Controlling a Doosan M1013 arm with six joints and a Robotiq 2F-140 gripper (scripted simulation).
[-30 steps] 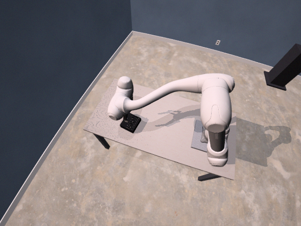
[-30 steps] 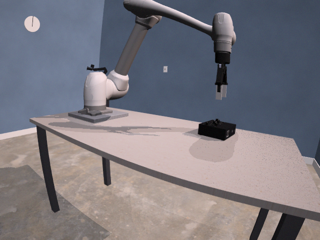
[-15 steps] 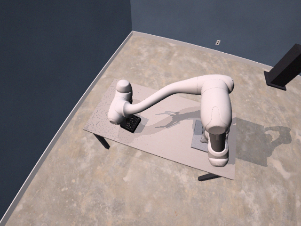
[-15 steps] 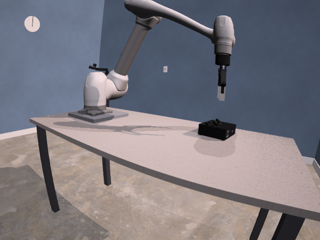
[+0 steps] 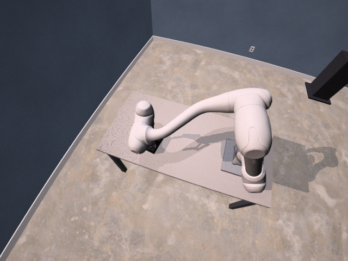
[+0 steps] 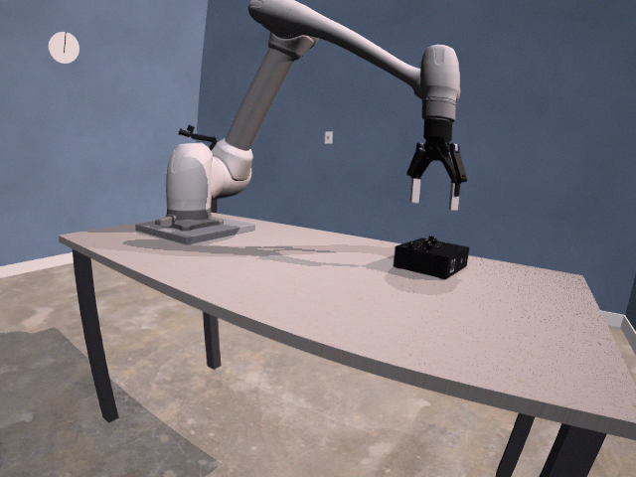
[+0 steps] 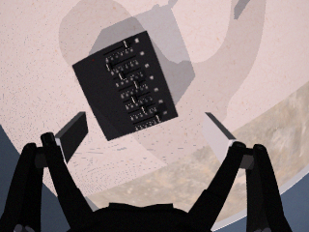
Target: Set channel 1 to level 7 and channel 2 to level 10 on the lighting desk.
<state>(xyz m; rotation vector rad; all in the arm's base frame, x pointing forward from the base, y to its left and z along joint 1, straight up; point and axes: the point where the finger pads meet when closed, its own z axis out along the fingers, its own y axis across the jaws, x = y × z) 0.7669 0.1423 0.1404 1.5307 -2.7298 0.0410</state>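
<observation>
My hand is 100 mm above the fader and 30 mm to the right of it.
</observation>
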